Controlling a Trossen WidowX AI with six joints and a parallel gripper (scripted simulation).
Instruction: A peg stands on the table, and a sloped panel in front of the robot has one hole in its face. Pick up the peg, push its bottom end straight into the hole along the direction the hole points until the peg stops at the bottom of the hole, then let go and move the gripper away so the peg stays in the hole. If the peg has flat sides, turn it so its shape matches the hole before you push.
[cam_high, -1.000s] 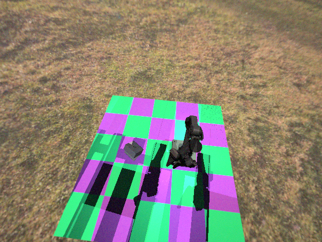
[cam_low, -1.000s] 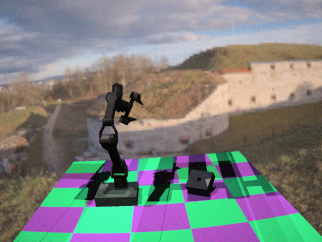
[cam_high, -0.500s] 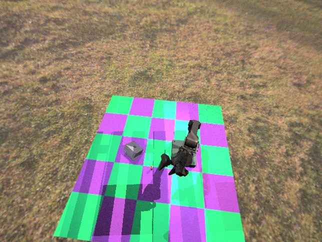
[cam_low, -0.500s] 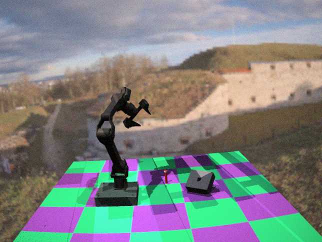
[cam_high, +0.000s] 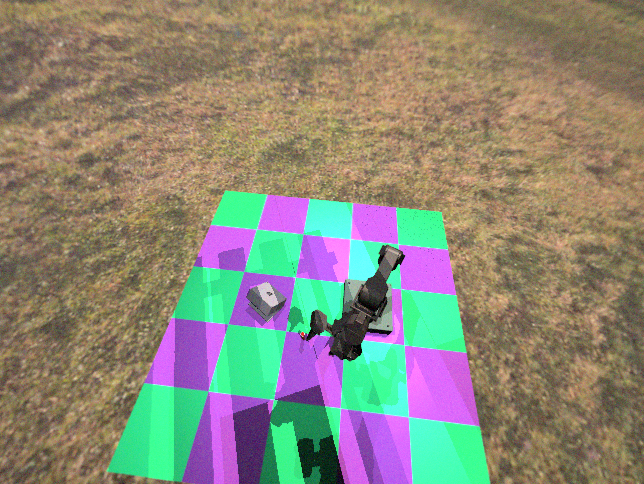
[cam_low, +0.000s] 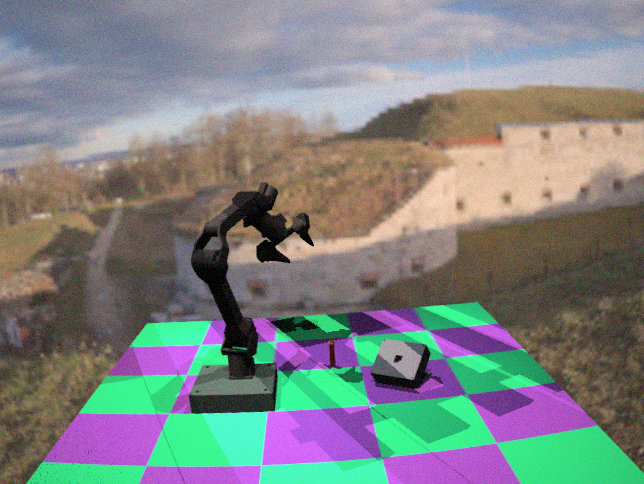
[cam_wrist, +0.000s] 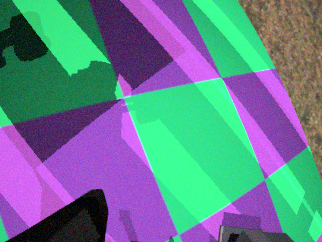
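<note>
Now: gripper tip 70 mm short of the red peg, 90 mm to the left of it and 270 mm above it. The rest, counted from my gripper tip: grey sloped panel (260 mm ahead, 220 mm to the right, 280 mm below).
</note>
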